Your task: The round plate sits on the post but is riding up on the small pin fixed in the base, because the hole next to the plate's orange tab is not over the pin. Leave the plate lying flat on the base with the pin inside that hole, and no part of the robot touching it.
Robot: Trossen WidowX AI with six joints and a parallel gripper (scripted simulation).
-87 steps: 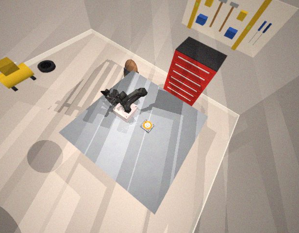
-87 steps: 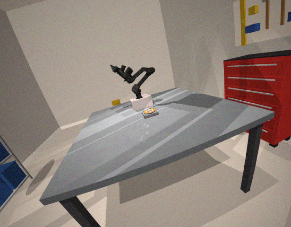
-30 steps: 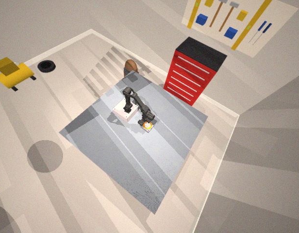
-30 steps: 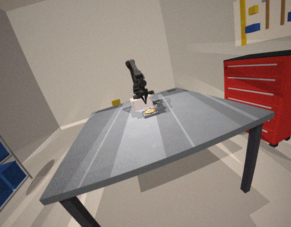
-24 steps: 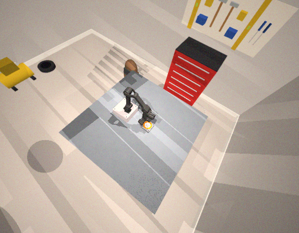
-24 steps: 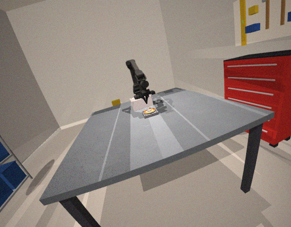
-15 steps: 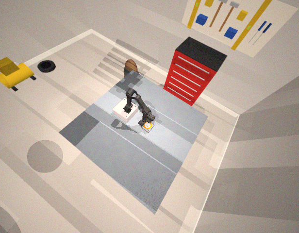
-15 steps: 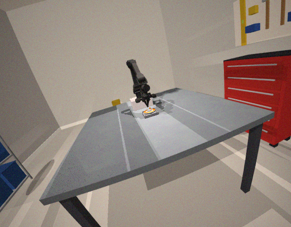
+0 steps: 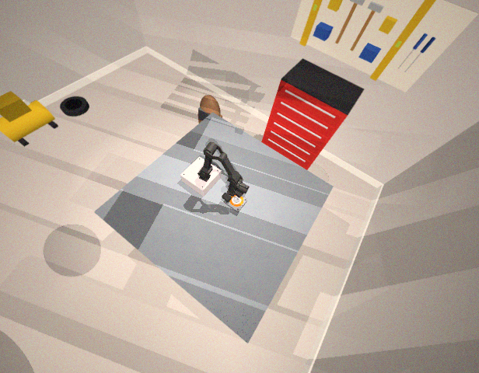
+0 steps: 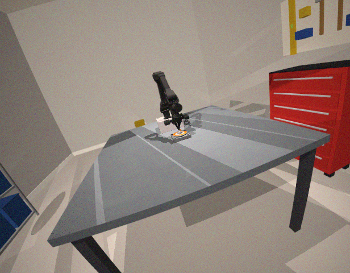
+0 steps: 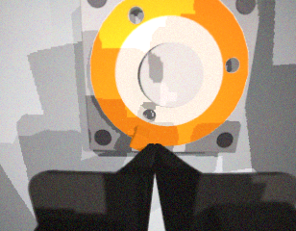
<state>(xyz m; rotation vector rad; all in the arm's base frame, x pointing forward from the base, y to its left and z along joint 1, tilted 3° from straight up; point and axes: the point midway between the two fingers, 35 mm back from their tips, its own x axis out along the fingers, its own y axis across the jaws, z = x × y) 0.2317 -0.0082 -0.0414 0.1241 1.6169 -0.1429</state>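
Right now my gripper tip is 30 mm short of the round plate.
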